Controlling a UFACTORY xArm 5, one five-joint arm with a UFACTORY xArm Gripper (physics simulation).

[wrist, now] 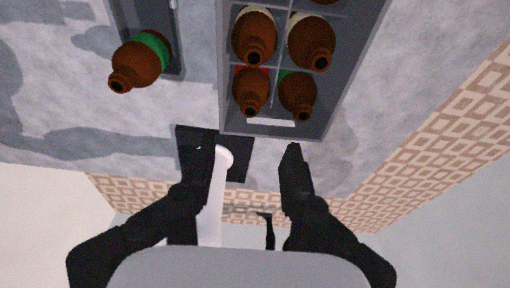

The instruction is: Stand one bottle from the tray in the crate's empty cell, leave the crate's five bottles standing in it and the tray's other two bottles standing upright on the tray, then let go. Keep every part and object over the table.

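Observation:
The grey crate is at the upper middle, divided into cells. Two brown bottles with cream bands stand side by side in it. Nearer the gripper stand a red-banded bottle and a green-banded bottle. Part of another brown bottle shows at the top edge. The crate's far cells are cut off, so their contents cannot be fully told. A green-banded bottle appears upright at the near end of the dark tray, left of the crate. My gripper is open and empty, by the crate's near end in the view.
A black plate with a white column lies beyond the left finger. The grey marbled table extends to both sides of the crate and tray. Its edge meets a patterned tan floor at the right and below.

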